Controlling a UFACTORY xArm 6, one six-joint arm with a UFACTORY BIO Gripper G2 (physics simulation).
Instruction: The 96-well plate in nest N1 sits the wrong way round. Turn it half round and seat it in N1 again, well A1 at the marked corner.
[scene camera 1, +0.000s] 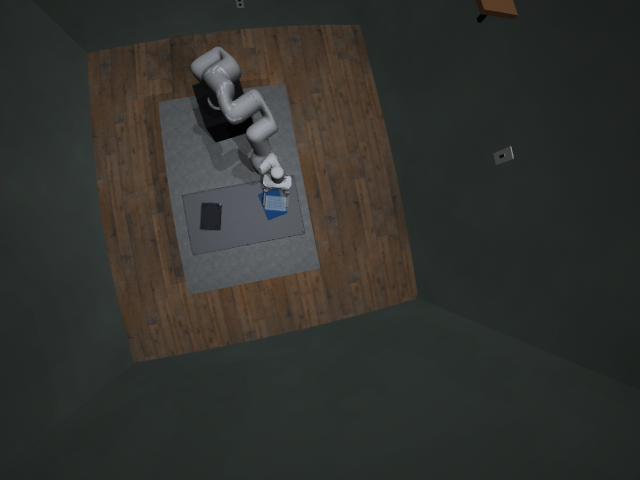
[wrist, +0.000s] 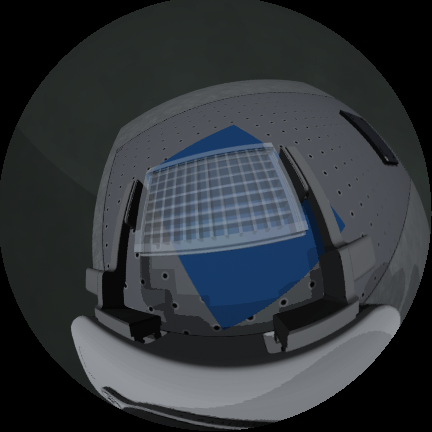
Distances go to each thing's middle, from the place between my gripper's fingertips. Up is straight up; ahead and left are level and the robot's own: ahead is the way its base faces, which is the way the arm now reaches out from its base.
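Counting from my hand, I find the blue rectangle (wrist: 234, 284) 20 mm below, 30 mm behind and 10 mm to the right. The clear 96-well plate (wrist: 235, 197) is 10 mm below my hand as well as 20 mm behind it and 10 mm to the left of it.
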